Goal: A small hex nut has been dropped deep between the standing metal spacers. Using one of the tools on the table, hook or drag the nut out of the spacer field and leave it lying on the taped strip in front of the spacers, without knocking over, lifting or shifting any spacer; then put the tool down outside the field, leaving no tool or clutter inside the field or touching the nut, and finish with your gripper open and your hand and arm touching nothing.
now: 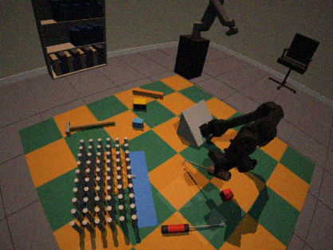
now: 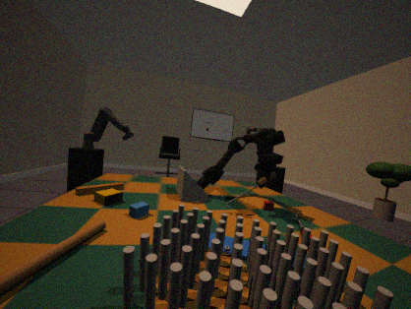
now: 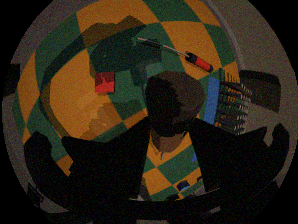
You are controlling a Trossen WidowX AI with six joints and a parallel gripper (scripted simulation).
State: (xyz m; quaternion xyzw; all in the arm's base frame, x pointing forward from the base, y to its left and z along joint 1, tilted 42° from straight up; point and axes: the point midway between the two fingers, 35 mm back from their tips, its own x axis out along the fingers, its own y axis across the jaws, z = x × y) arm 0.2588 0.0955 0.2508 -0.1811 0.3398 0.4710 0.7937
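The thin hook tool lies 8 cm to the right of my gripper tip, 6 cm below it and 1 cm behind it. Also, from my gripper tip: blue taped strip: 22 cm to the right, 19 cm ahead, 16 cm below; then red cube: 14 cm below, 7 cm to the left, 5 cm behind; then blue cube: 53 cm to the right, 14 cm below, 2 cm behind.
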